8 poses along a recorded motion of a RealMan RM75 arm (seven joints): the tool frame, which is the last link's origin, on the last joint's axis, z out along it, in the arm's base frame.
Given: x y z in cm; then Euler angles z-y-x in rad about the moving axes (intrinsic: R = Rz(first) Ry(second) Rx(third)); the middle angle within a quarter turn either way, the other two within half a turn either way.
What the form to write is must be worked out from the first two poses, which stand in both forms.
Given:
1: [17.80, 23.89, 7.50, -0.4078, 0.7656, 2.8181]
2: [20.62, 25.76, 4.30, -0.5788, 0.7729, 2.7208]
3: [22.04, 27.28, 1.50, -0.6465, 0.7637, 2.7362]
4: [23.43, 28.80, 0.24, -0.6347, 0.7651, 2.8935]
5: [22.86, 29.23, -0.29, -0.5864, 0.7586, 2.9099]
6: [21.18, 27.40, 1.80, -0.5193, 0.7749, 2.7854]
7: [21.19, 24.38, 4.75, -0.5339, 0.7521, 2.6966]
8: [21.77, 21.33, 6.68, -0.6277, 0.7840, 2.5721]
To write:
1: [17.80, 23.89, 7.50, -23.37, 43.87, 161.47]
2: [20.62, 25.76, 4.30, -33.16, 44.28, 155.89]
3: [22.04, 27.28, 1.50, -37.04, 43.76, 156.77]
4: [23.43, 28.80, 0.24, -36.37, 43.84, 165.79]
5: [22.86, 29.23, -0.29, -33.60, 43.46, 166.72]
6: [21.18, 27.40, 1.80, -29.75, 44.40, 159.59]
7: [21.19, 24.38, 4.75, -30.59, 43.09, 154.50]
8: [21.77, 21.33, 6.68, -35.96, 44.92, 147.37]
